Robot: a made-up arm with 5 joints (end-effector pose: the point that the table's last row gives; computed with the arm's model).
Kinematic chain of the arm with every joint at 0, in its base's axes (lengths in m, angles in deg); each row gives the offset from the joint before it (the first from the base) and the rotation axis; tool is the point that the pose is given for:
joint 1: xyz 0 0 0.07 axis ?
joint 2: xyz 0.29 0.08 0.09 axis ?
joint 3: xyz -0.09 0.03 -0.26 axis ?
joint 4: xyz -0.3 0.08 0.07 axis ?
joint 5: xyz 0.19 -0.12 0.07 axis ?
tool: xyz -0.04 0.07 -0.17
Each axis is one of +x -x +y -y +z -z.
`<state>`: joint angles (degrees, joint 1 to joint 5).
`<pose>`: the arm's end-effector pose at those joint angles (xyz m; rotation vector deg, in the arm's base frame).
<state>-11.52 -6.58 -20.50 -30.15 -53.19</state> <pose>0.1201 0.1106 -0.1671 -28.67 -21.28 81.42</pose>
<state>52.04 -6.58 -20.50 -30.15 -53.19</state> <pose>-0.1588 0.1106 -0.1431 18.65 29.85 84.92</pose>
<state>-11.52 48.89 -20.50 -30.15 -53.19</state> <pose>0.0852 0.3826 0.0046 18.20 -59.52 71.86</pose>
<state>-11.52 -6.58 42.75 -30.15 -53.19</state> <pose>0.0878 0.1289 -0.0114 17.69 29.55 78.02</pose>
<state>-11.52 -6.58 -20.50 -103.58 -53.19</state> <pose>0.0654 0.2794 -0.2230 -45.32 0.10 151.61</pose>
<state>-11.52 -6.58 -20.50 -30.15 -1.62</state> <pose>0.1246 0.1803 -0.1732 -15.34 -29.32 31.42</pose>
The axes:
joint 1: +y
joint 2: +x
joint 3: +y
joint 4: -z
joint 5: -z

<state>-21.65 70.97 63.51 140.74 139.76</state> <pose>-0.1719 -0.1502 0.2479 76.99 -7.43 117.93</pose>
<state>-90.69 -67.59 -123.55 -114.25 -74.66</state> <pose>0.3172 -0.2104 0.4195 124.36 -98.38 42.45</pose>
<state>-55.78 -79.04 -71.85 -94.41 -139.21</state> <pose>0.3365 -0.2347 0.0742 52.51 -137.65 -41.50</pose>
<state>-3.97 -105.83 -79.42 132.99 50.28</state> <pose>0.1193 -0.6254 0.3891 58.69 -86.75 -65.00</pose>
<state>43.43 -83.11 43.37 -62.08 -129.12</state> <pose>0.0346 -0.1449 -0.0993 -100.37 -106.22 -94.22</pose>
